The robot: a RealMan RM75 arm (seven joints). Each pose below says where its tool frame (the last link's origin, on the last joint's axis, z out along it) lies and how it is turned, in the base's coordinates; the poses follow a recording.
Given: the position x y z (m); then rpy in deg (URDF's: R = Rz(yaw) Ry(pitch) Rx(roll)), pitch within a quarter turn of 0, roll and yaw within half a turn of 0.
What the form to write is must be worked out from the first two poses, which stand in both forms.
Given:
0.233 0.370 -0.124 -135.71 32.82 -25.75
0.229 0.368 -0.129 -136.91 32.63 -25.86
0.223 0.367 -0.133 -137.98 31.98 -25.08
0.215 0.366 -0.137 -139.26 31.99 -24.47
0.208 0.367 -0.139 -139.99 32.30 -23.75
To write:
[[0.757 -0.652 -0.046 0.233], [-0.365 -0.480 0.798 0.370], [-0.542 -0.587 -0.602 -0.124], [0 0 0 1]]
[[0.758 -0.650 -0.056 0.229], [-0.367 -0.496 0.786 0.368], [-0.539 -0.575 -0.615 -0.129], [0 0 0 1]]
[[0.768 -0.636 -0.073 0.223], [-0.360 -0.523 0.773 0.367], [-0.530 -0.568 -0.630 -0.133], [0 0 0 1]]
[[0.772 -0.629 -0.095 0.215], [-0.351 -0.546 0.760 0.366], [-0.530 -0.554 -0.643 -0.137], [0 0 0 1]]
[[0.774 -0.623 -0.116 0.208], [-0.340 -0.563 0.753 0.367], [-0.534 -0.543 -0.647 -0.139], [0 0 0 1]]

